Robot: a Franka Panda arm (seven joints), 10 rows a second.
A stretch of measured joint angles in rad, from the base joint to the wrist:
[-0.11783 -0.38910 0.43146 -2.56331 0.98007 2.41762 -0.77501]
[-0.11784 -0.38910 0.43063 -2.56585 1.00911 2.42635 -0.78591]
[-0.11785 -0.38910 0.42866 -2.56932 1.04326 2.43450 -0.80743]
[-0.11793 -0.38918 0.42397 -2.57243 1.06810 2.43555 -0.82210]
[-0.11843 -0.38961 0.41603 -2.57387 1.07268 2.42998 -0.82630]
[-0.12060 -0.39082 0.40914 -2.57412 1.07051 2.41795 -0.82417]
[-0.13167 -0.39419 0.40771 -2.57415 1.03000 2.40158 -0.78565]
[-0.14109 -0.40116 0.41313 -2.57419 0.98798 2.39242 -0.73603]
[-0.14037 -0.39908 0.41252 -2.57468 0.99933 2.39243 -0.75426]
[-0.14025 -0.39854 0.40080 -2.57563 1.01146 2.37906 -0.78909]
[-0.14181 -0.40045 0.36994 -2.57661 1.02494 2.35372 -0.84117]
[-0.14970 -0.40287 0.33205 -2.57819 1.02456 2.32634 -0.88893]
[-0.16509 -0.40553 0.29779 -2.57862 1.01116 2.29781 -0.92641]
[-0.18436 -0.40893 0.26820 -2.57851 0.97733 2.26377 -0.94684]
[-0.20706 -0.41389 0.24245 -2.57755 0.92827 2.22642 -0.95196]
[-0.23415 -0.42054 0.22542 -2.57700 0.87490 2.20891 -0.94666]
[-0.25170 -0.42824 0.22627 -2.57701 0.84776 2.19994 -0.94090]
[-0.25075 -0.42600 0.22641 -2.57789 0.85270 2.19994 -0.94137]
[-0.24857 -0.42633 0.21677 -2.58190 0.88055 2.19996 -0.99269]
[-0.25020 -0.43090 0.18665 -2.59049 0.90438 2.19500 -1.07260]
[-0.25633 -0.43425 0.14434 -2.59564 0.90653 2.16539 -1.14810]
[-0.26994 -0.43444 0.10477 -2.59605 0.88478 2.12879 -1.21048]
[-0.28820 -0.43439 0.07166 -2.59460 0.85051 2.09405 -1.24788]
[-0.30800 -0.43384 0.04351 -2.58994 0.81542 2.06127 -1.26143]
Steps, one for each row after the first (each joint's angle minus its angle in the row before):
[-0.00001 0.00000 -0.00083 -0.00254 0.02904 0.00873 -0.01090]
[-0.00001 0.00000 -0.00197 -0.00347 0.03415 0.00815 -0.02152]
[-0.00008 -0.00008 -0.00469 -0.00311 0.02484 0.00105 -0.01467]
[-0.00050 -0.00043 -0.00794 -0.00144 0.00458 -0.00557 -0.00420]
[-0.00217 -0.00121 -0.00689 -0.00025 -0.00217 -0.01203 0.00213]
[-0.01107 -0.00337 -0.00143 -0.00003 -0.04051 -0.01637 0.03852]
[-0.00942 -0.00697 0.00542 -0.00004 -0.04202 -0.00916 0.04962]
[0.00072 0.00208 -0.00061 -0.00049 0.01135 0.00001 -0.01823]
[0.00012 0.00054 -0.01172 -0.00095 0.01213 -0.01337 -0.03483]
[-0.00156 -0.00191 -0.03086 -0.00098 0.01348 -0.02534 -0.05208]
[-0.00789 -0.00242 -0.03789 -0.00158 -0.00038 -0.02738 -0.04776]
[-0.01539 -0.00266 -0.03426 -0.00043 -0.01340 -0.02853 -0.03748]
[-0.01927 -0.00340 -0.02959 0.00011 -0.03383 -0.03404 -0.02043]
[-0.02270 -0.00496 -0.02575 0.00096 -0.04906 -0.03735 -0.00512]
[-0.02709 -0.00665 -0.01703 0.00055 -0.05337 -0.01751 0.00530]
[-0.01755 -0.00770 0.00085 -0.00001 -0.02714 -0.00897 0.00576]
[0.00095 0.00224 0.00014 -0.00088 0.00494 0.00000 -0.00047]
[0.00218 -0.00033 -0.00964 -0.00401 0.02785 0.00002 -0.05132]
[-0.00163 -0.00457 -0.03012 -0.00859 0.02383 -0.00496 -0.07991]
[-0.00613 -0.00335 -0.04231 -0.00515 0.00215 -0.02961 -0.07550]
[-0.01361 -0.00019 -0.03957 -0.00041 -0.02175 -0.03660 -0.06238]
[-0.01826 0.00005 -0.03311 0.00145 -0.03427 -0.03474 -0.03740]
[-0.01980 0.00055 -0.02815 0.00466 -0.03509 -0.03278 -0.01355]

